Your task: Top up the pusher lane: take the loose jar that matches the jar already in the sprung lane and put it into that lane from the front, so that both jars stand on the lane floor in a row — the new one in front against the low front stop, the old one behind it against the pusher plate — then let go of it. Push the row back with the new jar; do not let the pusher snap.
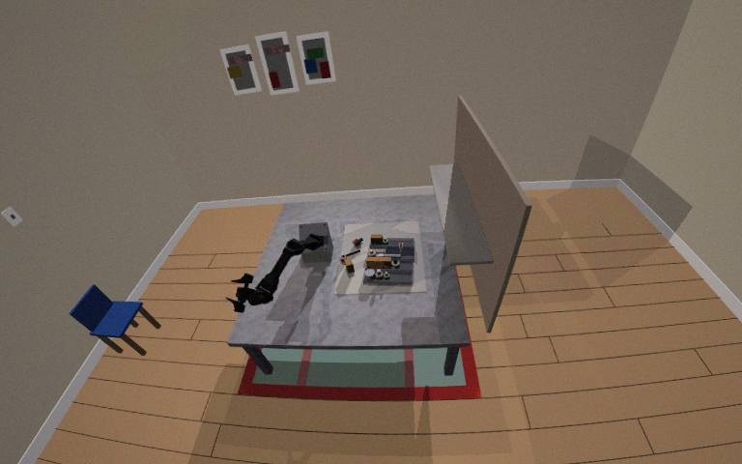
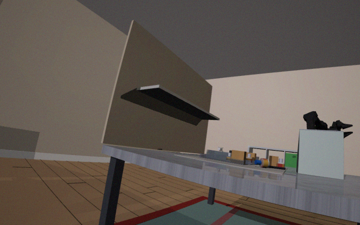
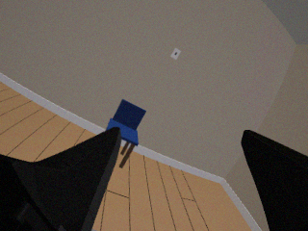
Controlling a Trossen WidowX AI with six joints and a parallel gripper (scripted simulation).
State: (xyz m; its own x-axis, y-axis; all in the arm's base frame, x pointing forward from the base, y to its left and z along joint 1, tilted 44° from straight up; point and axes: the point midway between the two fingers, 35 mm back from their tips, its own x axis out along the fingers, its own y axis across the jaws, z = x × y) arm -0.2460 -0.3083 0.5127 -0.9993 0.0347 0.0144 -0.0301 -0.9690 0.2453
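Right now the brown box is 470 mm ahead of my gripper tip, 470 mm to the left of it and 310 mm below it. From my gripper tip the other things lie so: thin black rod: 440 mm ahead, 600 mm to the left, 340 mm below; then shelf: 1090 mm ahead, 670 mm to the left, 30 mm above.
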